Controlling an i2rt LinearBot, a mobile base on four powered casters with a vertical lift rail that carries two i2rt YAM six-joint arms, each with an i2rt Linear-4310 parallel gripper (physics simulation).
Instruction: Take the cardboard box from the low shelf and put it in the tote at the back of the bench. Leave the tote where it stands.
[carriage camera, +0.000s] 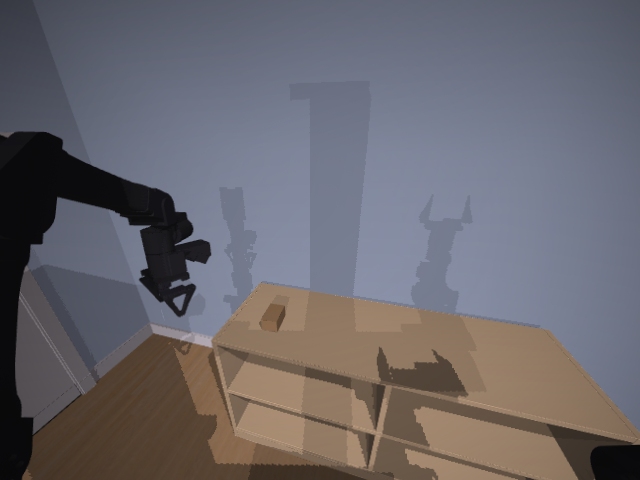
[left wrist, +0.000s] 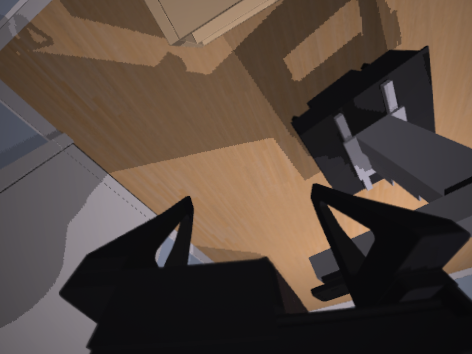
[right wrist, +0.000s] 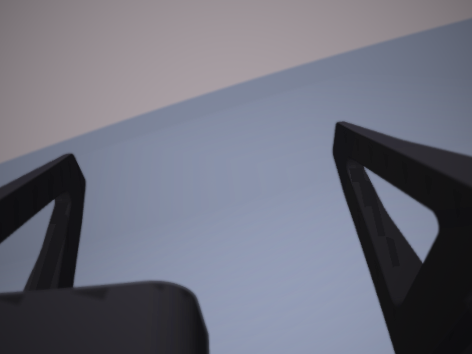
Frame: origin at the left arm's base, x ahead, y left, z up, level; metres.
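Seen in the pictures: left gripper, fingertip midpoint: (carriage camera: 172, 308) (left wrist: 251, 196); right gripper, fingertip midpoint: (right wrist: 205, 151).
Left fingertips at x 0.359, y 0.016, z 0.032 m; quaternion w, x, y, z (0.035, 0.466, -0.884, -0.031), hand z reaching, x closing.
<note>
A point is followed by its place in that frame.
A small brown cardboard box (carriage camera: 272, 317) {y -0.179, x 0.563, z -0.181 m} lies on the left end of the top of a low wooden shelf unit (carriage camera: 516, 361) {y -1.000, x 0.430, z -0.231 m} (left wrist: 210, 12) {y -0.050, x 0.488, z -0.231 m}. My left gripper (carriage camera: 170, 305) {y 0.016, x 0.359, z 0.032 m} (left wrist: 251, 196) {y 0.016, x 0.359, z 0.032 m} is open and empty. In the carriage view it hangs pointing down, to the left of the box and apart from it. My right gripper (right wrist: 205, 151) {y -0.688, x 0.029, z 0.442 m} is open and empty, with blue wall and pale ceiling behind its fingers. The tote and the bench do not show in these views.
The shelf unit has open compartments at its front and stands against the blue wall (carriage camera: 465, 129) {y -0.809, x 0.719, z 0.460 m}. A pale panel (carriage camera: 46, 320) {y 0.892, x 0.691, z -0.346 m} (left wrist: 30, 225) {y 0.946, x 0.519, z -0.356 m} stands at the left. My black base (left wrist: 415, 90) {y -0.538, x -0.132, z -0.542 m} is on the wooden floor (carriage camera: 139, 403) {y 0.574, x 0.631, z -0.841 m} (left wrist: 210, 175) {y 0.497, x -0.036, z -0.841 m}. Shadows of my arms fall on the wall and shelf top.
</note>
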